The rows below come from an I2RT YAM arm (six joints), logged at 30 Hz.
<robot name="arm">
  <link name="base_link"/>
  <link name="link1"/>
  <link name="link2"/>
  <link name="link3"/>
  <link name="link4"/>
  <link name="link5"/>
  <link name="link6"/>
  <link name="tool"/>
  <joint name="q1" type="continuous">
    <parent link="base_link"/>
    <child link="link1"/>
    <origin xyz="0 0 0.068"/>
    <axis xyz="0 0 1"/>
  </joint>
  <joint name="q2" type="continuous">
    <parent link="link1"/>
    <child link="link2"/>
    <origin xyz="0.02 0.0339 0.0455"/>
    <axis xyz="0 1 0"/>
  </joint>
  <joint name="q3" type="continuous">
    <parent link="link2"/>
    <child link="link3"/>
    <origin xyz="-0.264 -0.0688 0"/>
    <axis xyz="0 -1 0"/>
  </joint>
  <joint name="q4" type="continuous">
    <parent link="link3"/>
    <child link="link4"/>
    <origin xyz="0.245 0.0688 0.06"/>
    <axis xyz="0 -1 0"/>
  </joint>
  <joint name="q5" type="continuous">
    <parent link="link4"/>
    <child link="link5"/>
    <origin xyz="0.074 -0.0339 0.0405"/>
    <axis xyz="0 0 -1"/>
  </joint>
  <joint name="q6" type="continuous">
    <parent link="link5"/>
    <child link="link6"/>
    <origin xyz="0.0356 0 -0.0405"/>
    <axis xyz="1 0 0"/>
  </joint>
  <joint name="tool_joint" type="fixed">
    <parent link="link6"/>
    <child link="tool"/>
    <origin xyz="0 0 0" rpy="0 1.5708 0"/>
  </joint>
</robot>
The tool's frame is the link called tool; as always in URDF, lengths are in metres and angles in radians. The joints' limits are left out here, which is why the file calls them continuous.
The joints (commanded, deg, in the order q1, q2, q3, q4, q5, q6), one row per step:
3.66 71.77 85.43 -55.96 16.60 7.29
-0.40 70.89 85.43 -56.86 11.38 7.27
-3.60 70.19 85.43 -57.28 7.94 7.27
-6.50 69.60 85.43 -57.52 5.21 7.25
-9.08 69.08 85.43 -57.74 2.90 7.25
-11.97 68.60 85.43 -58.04 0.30 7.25
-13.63 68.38 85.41 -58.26 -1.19 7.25
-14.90 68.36 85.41 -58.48 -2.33 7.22
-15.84 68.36 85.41 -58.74 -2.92 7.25
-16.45 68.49 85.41 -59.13 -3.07 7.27
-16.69 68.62 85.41 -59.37 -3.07 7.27
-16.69 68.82 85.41 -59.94 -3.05 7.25
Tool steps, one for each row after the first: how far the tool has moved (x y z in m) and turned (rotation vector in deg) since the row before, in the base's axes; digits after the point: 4 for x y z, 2 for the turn. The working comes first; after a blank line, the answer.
Tool pose at each row, in the base's axes (x y z in m, rotation vector in deg; the steps are taken from these numbers as rounded here):
0.2414 0.0053 0.4076 12.55 130.19 -13.45
0.2361 -0.0087 0.4092 14.57 130.82 -9.60
0.2315 -0.0195 0.4110 16.52 130.70 -7.26
0.2272 -0.0291 0.4127 18.41 130.30 -5.60
0.2230 -0.0375 0.4142 20.15 129.84 -4.27
0.2184 -0.0465 0.4155 22.06 129.37 -2.79
0.2158 -0.0516 0.4158 23.17 129.17 -1.95
0.2144 -0.0555 0.4156 24.02 129.18 -1.30
0.2132 -0.0586 0.4152 24.87 129.26 -1.08
0.2128 -0.0608 0.4142 25.62 129.63 -1.16
0.2129 -0.0618 0.4134 25.98 129.94 -1.24
0.2131 -0.0619 0.4119 26.14 130.69 -1.19

-0.0053 -0.0140 0.0016 3.49 0.12 -0.18
-0.0046 -0.0108 0.0018 2.30 -0.35 -0.65
-0.0043 -0.0096 0.0017 1.77 -0.51 -0.85
-0.0042 -0.0084 0.0015 1.48 -0.50 -0.86
-0.0046 -0.0090 0.0013 1.65 -0.49 -0.93
-0.0026 -0.0051 0.0003 0.96 -0.20 -0.54
-0.0014 -0.0039 -0.0002 0.76 0.01 -0.39
-0.0012 -0.0031 -0.0004 0.46 0.15 -0.52
-0.0004 -0.0022 -0.0010 0.25 0.46 -0.51
0.0001 -0.0010 -0.0008 0.11 0.36 -0.24
0.0002 -0.0001 -0.0015 0.19 0.74 0.00

